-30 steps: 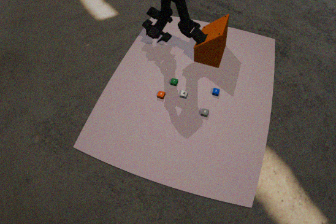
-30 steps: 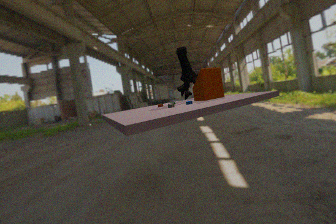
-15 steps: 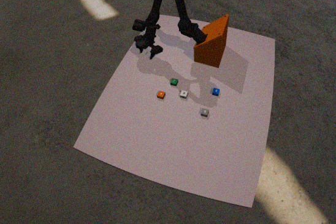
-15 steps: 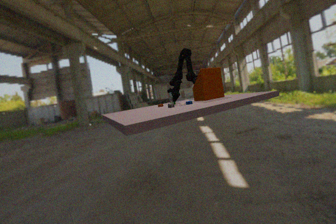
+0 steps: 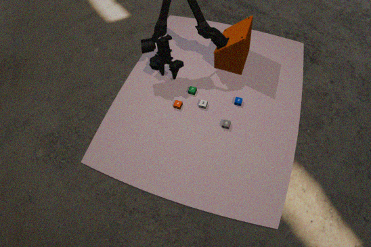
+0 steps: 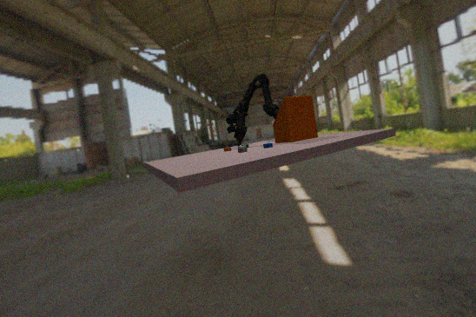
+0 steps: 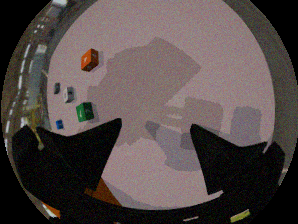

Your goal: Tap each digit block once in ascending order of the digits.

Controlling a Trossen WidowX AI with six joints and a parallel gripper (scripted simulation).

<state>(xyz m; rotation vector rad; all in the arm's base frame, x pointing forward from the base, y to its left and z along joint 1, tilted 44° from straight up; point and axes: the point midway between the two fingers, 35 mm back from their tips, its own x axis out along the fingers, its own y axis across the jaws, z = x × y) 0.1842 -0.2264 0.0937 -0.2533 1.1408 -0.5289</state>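
Right now the grey block is 16 cm ahead of my gripper tip, 35 cm to the left of it and 1 cm below it. Also, from my gripper tip: green block: 4 cm ahead, 14 cm to the left, 1 cm below; then orange block: 13 cm ahead, 11 cm to the left, 1 cm below; then white block: 9 cm ahead, 21 cm to the left, 1 cm below.
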